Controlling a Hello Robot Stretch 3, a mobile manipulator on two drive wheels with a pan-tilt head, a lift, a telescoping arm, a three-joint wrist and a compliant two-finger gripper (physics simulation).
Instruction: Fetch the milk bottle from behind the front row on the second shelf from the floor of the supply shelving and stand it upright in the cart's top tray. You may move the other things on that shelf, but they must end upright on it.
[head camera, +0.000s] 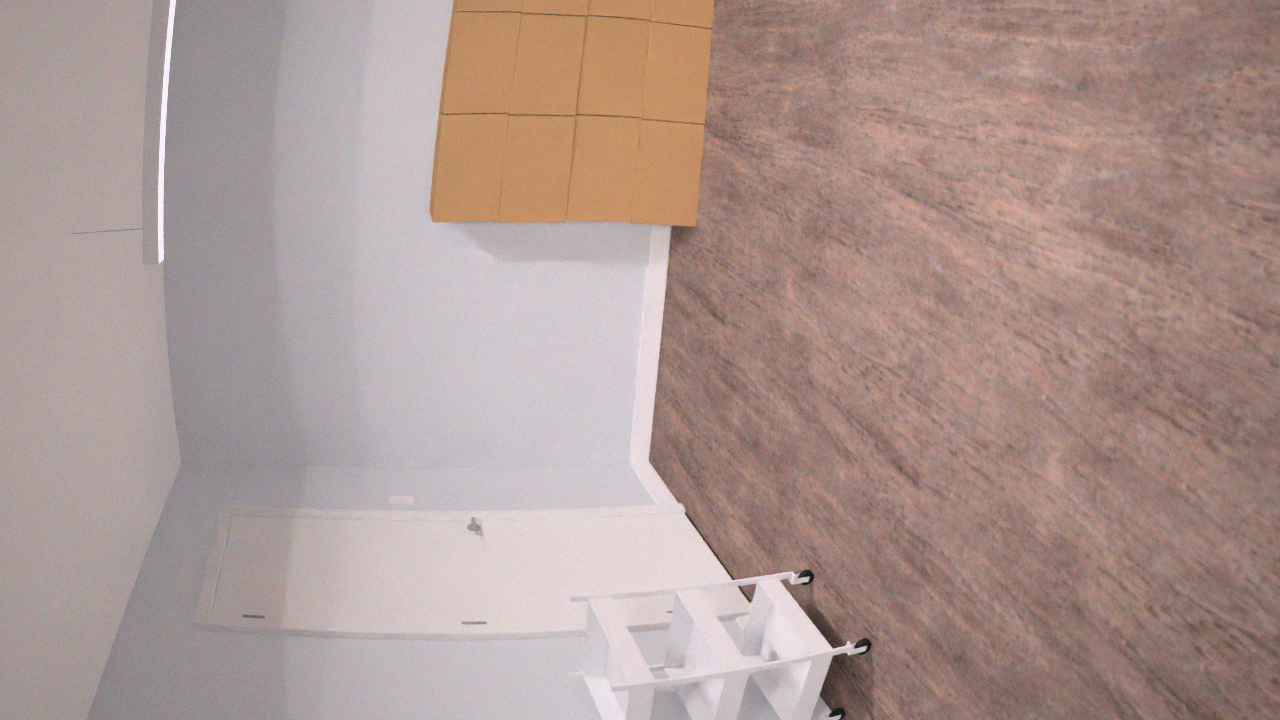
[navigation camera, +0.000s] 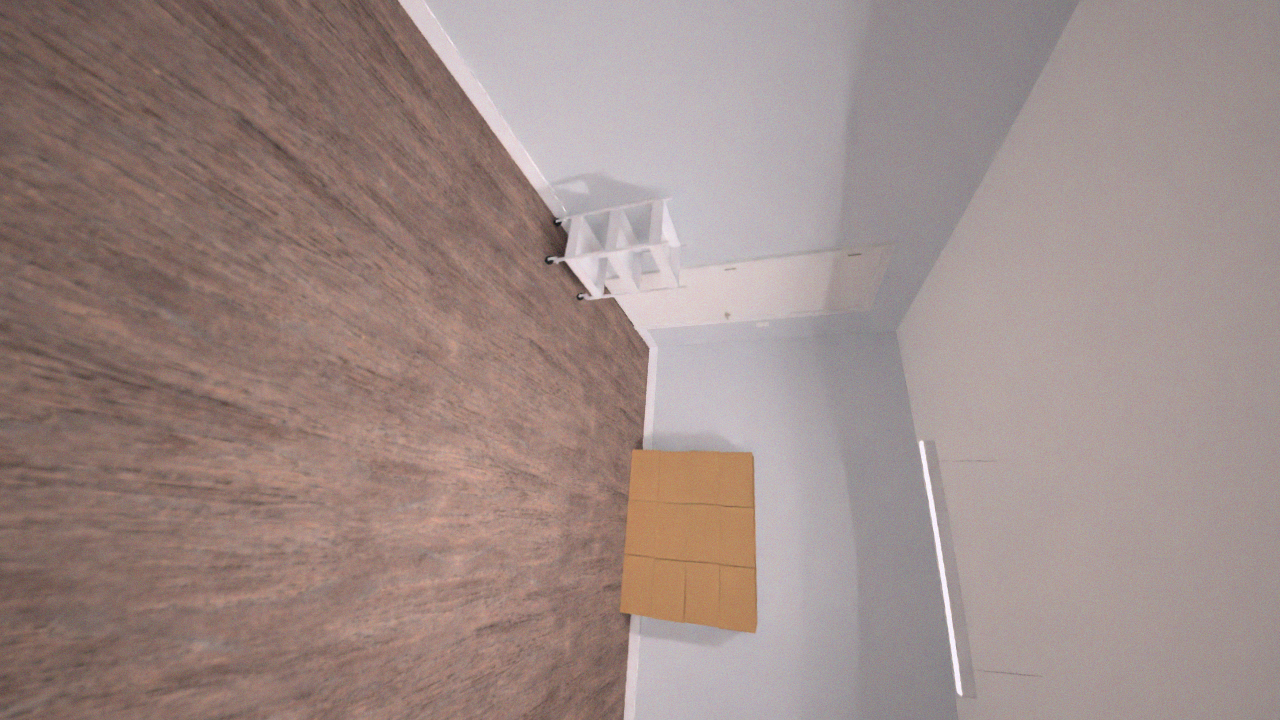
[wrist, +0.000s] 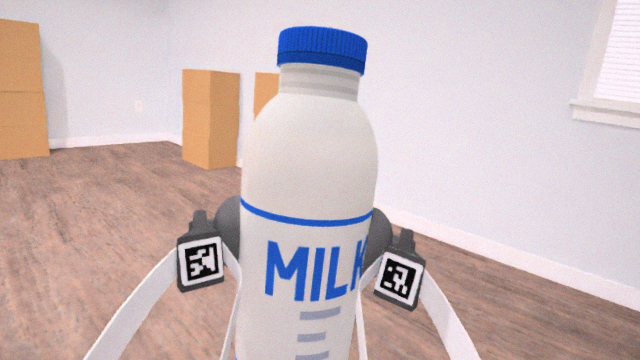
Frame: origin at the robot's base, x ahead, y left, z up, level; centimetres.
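Seen in the pictures: gripper, fingertip midpoint: (wrist: 304, 225).
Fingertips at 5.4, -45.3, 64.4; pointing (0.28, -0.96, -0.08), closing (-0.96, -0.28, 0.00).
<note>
A point is followed by its place in that frame, as x, y, z.
The milk bottle (wrist: 309, 165) {4.0, -40.4, 69.4}, white with a blue cap and blue MILK lettering, stands close up in the middle of the wrist view, nearly upright. My gripper (wrist: 304, 225) {5.3, -45.3, 64.4} is shut on it, with one dark fingertip pressed on each side just below the blue line. The bottle's base is out of view. The white three-tier cart (head camera: 735, 667) {208.2, 66.5, 43.2} (navigation camera: 594, 259) {250.2, 76.7, 13.2} shows at the lower right of the head view, cut off by the frame's edge, and whole in the navigation view, beside the wall and the door. The supply shelving does not show in these views.
Stacked cardboard boxes (head camera: 572, 165) {330.3, -101.2, 53.2} (navigation camera: 689, 537) {310.6, -145.0, 56.2} stand against the wall. More box stacks (wrist: 210, 120) {148.3, -245.3, 41.7} (wrist: 22, 90) {291.2, -189.5, 55.1} stand behind the bottle in the wrist view. A white door (head camera: 384, 573) {325.1, 54.4, 133.1} (navigation camera: 769, 288) {324.5, 54.7, 129.6} is near the cart. A window (wrist: 617, 60) {-82.7, -176.4, 101.2} is at the right of the wrist view.
</note>
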